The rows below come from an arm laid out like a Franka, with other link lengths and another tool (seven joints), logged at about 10 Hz.
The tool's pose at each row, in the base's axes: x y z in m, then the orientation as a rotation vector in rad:
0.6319, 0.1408, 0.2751, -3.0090, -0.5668, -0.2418
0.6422, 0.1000, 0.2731, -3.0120, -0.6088, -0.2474
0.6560, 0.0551, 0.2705, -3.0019, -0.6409, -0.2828
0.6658, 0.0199, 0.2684, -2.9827, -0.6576, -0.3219
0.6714, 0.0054, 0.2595, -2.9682, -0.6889, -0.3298
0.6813, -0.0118, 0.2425, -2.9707, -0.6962, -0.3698
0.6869, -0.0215, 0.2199, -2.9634, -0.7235, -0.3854
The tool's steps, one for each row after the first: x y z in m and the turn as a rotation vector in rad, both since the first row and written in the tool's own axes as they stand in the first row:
-0.0054, 0.0418, -0.0006, -0.0095, 0.0004, -0.0273
-0.0091, 0.0887, -0.0004, -0.0116, 0.0227, -0.0497
-0.0129, 0.1251, -0.0004, -0.0042, 0.0504, -0.0628
-0.0144, 0.1410, 0.0077, 0.0029, 0.0567, -0.0844
-0.0143, 0.1612, 0.0242, -0.0098, 0.0802, -0.0901
-0.0164, 0.1732, 0.0463, -0.0113, 0.0897, -0.1088

